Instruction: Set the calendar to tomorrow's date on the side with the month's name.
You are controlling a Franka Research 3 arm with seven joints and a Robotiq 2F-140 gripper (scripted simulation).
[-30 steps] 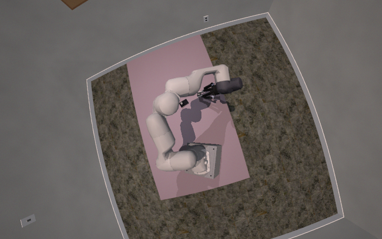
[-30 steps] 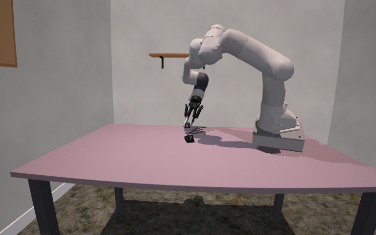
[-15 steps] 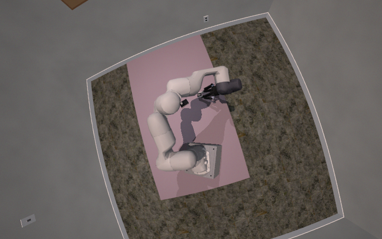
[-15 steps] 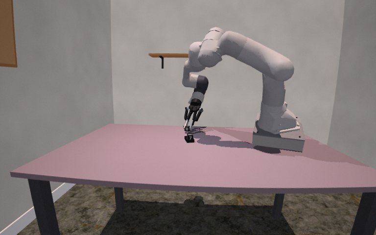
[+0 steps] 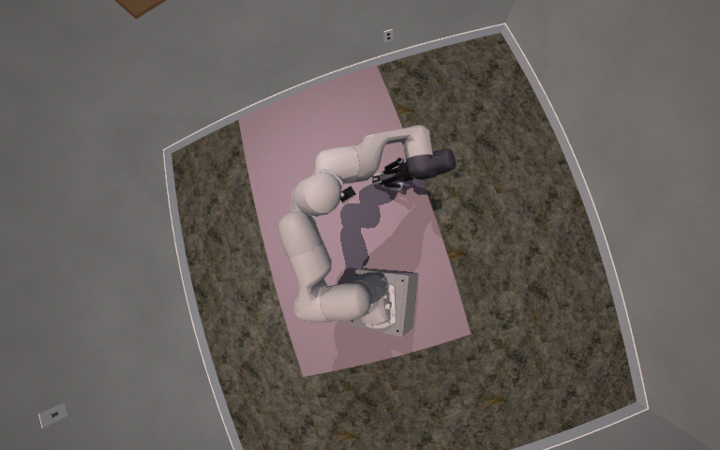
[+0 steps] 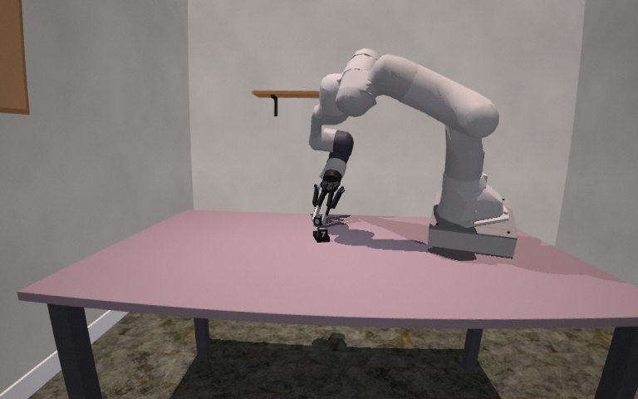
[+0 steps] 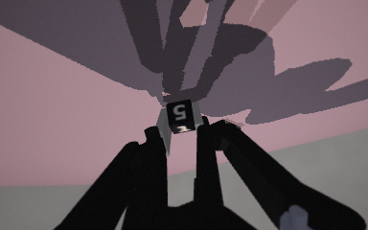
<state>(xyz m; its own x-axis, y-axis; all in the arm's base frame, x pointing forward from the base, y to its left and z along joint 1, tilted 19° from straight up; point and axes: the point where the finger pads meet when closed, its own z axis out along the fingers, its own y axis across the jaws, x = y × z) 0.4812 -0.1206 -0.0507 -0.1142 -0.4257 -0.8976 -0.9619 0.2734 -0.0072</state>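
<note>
My hand is 1 cm short of the black digit cube, 2 cm to the right of it and 2 cm above it. Also, from my hand: black calendar tray (2 cm behind, 17 cm to the left, 3 cm below).
</note>
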